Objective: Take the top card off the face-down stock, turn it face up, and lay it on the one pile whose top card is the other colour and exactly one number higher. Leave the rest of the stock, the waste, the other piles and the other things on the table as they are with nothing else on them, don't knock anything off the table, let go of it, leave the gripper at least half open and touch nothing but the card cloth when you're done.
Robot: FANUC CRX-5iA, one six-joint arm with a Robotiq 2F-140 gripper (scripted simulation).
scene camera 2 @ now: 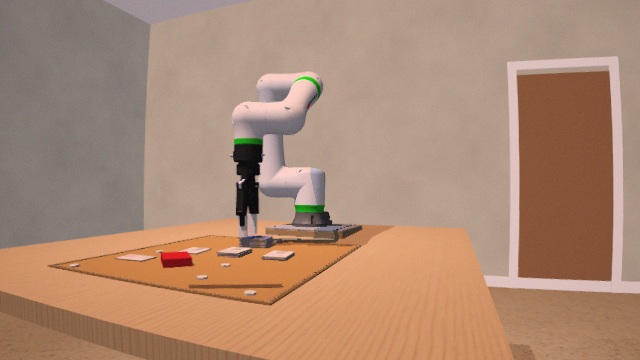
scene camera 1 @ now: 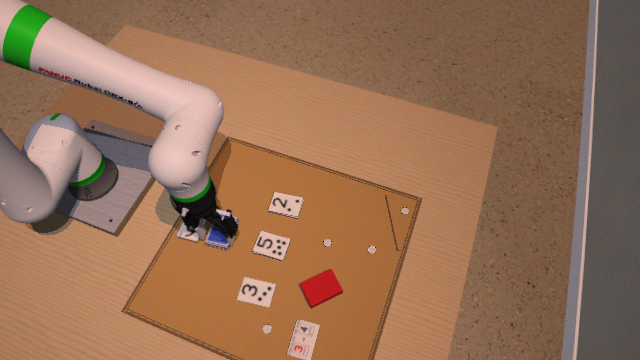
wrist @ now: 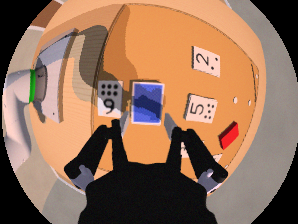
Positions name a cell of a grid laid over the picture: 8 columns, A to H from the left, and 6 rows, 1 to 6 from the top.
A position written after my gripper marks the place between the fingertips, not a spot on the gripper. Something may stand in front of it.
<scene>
In view: my gripper (scene camera 2: D4) and a red block (scene camera 1: E5).
My gripper shows as well in scene camera 1 (scene camera 1: C4) and in the wrist view (wrist: D4).
</scene>
